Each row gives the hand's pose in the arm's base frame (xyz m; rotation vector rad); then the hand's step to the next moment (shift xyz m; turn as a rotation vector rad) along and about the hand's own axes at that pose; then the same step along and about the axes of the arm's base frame.
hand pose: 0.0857 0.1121 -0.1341 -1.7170 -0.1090 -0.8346
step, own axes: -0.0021 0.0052 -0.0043 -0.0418 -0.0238 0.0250
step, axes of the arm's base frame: -0.0011 -0.0048 -0.0051 -0.0307 0.0442 -0.0068
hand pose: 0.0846 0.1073 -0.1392 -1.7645 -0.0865 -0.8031
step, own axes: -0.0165 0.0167 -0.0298 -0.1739 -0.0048 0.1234
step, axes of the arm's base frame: -0.0193 -0.0265 -0.0191 -0.0769 0.1669 -0.1082
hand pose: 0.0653 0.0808 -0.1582 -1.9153 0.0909 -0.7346
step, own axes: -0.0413 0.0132 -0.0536 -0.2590 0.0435 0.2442
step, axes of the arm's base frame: -0.0583 -0.0335 -0.0149 -0.0697 0.2738 -0.2209
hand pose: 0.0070 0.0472 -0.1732 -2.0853 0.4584 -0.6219
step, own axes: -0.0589 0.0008 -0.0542 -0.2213 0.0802 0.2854
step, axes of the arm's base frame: -0.0793 -0.0044 0.0103 -0.0184 0.2608 -0.2617
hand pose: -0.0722 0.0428 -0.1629 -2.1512 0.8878 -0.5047
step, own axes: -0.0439 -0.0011 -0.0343 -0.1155 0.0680 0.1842
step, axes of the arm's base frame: -0.0496 0.0158 0.0198 -0.0003 0.1406 -0.1793
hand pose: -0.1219 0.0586 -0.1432 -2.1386 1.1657 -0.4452
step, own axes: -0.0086 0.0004 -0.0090 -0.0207 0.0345 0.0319
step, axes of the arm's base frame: -0.0101 0.0036 0.0064 -0.0144 0.0161 -0.0466
